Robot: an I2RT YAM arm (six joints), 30 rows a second.
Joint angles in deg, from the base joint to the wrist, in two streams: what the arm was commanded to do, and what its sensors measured. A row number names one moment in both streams.
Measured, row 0:
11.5 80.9 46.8 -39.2 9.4 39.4
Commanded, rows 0 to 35:
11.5 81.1 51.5 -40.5 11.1 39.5
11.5 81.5 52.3 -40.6 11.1 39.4
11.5 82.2 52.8 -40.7 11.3 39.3
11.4 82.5 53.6 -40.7 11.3 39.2
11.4 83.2 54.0 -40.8 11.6 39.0
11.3 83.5 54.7 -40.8 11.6 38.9
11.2 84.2 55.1 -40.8 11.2 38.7
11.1 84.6 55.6 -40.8 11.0 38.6
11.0 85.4 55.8 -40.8 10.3 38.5
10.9 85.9 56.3 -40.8 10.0 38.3
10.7 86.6 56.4 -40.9 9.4 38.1
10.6 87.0 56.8 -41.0 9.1 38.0
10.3 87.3 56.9 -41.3 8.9 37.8
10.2 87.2 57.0 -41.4 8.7 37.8
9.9 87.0 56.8 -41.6 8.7 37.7
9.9 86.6 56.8 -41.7 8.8 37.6
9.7 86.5 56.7 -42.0 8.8 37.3
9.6 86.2 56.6 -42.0 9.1 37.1
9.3 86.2 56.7 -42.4 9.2 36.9
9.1 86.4 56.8 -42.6 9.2 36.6
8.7 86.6 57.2 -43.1 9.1 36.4
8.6 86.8 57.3 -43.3 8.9 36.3
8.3 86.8 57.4 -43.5 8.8 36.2
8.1 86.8 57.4 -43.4 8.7 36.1
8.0 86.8 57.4 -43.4 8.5 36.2
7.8 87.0 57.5 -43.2 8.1 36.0
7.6 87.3 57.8 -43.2 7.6 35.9
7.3 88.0 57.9 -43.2 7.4 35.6
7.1 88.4 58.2 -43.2 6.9 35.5
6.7 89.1 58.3 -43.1 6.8 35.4
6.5 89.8 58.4 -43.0 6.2 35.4
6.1 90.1 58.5 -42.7 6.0 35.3
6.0 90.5 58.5 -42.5 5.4 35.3
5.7 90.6 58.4 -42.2 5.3 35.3
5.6 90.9 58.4 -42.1 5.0 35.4
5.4 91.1 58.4 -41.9 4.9 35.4
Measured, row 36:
6.2 90.6 56.7 -42.3 6.4 36.1
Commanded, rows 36 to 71:
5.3 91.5 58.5 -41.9 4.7 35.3
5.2 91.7 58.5 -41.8 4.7 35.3
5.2 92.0 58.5 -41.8 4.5 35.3
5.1 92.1 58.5 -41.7 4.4 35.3
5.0 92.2 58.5 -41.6 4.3 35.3
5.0 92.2 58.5 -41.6 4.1 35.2
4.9 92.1 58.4 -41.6 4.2 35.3
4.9 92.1 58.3 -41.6 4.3 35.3
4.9 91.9 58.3 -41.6 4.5 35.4
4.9 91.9 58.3 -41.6 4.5 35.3
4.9 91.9 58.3 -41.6 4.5 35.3
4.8 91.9 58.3 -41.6 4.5 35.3
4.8 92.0 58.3 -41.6 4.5 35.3
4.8 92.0 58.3 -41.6 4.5 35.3
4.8 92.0 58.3 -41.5 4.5 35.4
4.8 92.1 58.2 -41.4 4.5 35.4
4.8 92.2 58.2 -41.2 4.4 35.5
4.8 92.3 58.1 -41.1 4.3 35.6
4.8 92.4 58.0 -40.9 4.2 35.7
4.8 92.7 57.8 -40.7 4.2 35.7
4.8 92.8 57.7 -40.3 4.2 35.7
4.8 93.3 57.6 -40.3 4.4 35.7
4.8 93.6 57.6 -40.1 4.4 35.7
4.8 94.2 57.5 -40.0 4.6 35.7
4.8 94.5 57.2 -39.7 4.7 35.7
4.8 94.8 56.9 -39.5 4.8 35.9
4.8 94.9 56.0 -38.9 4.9 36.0
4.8 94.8 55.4 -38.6 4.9 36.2
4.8 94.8 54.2 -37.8 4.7 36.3
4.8 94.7 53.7 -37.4 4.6 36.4
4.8 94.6 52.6 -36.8 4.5 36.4
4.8 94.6 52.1 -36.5 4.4 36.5
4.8 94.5 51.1 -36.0 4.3 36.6
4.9 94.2 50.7 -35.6 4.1 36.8
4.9 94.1 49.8 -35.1 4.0 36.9
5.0 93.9 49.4 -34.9 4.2 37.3
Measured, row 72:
5.0 93.4 53.5 -38.1 5.3 35.9
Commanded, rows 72 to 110:
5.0 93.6 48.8 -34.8 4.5 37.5
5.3 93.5 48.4 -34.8 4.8 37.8
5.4 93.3 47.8 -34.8 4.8 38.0
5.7 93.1 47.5 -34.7 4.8 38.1
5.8 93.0 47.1 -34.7 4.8 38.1
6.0 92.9 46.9 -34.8 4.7 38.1
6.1 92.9 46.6 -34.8 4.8 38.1
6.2 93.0 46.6 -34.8 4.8 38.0
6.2 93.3 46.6 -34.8 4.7 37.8
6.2 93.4 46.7 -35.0 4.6 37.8
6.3 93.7 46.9 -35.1 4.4 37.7
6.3 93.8 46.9 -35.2 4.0 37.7
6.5 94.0 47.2 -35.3 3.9 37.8
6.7 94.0 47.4 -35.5 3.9 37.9
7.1 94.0 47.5 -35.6 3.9 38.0
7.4 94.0 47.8 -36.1 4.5 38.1
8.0 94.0 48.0 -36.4 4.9 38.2
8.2 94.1 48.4 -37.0 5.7 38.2
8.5 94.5 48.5 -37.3 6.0 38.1
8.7 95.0 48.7 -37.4 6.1 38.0
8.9 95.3 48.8 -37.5 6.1 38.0
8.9 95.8 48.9 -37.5 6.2 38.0
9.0 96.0 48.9 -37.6 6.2 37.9
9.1 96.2 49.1 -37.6 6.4 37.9
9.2 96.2 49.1 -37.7 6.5 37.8
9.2 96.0 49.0 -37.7 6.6 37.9
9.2 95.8 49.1 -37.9 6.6 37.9
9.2 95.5 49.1 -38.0 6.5 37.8
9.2 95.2 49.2 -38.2 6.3 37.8
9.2 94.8 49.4 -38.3 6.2 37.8
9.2 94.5 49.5 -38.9 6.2 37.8
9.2 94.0 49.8 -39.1 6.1 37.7
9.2 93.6 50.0 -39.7 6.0 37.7
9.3 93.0 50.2 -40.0 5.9 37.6
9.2 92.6 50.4 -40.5 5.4 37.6
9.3 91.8 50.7 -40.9 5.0 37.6
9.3 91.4 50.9 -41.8 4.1 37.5
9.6 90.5 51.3 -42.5 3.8 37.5
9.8 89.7 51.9 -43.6 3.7 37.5
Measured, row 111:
8.6 91.8 52.0 -36.2 7.2 37.3
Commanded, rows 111 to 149:
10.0 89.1 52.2 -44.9 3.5 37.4
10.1 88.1 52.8 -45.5 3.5 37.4
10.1 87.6 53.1 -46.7 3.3 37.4
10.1 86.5 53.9 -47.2 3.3 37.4
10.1 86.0 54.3 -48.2 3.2 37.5
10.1 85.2 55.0 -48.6 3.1 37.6
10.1 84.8 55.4 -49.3 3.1 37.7
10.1 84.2 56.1 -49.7 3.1 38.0
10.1 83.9 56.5 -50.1 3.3 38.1
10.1 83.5 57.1 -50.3 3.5 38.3
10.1 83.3 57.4 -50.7 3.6 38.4
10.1 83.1 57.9 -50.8 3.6 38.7
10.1 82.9 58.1 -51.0 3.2 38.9
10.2 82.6 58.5 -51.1 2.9 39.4
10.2 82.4 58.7 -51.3 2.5 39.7
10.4 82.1 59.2 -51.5 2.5 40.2
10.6 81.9 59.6 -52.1 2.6 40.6
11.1 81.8 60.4 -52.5 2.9 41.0
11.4 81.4 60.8 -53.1 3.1 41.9
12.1 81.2 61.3 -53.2 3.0 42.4
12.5 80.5 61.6 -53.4 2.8 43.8
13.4 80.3 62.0 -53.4 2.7 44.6
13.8 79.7 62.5 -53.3 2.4 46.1
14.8 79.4 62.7 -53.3 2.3 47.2
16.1 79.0 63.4 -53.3 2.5 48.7
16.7 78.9 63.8 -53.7 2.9 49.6
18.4 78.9 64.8 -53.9 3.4 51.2
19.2 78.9 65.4 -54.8 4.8 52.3
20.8 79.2 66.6 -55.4 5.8 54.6
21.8 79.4 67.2 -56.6 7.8 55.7
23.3 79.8 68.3 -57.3 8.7 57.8
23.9 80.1 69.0 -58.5 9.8 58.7
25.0 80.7 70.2 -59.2 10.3 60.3
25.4 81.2 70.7 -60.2 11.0 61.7
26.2 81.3 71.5 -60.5 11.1 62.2
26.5 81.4 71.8 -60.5 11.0 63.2
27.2 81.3 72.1 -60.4 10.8 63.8
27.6 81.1 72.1 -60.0 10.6 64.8
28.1 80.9 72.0 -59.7 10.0 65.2
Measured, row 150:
26.7 81.1 69.7 -58.2 8.1 59.2
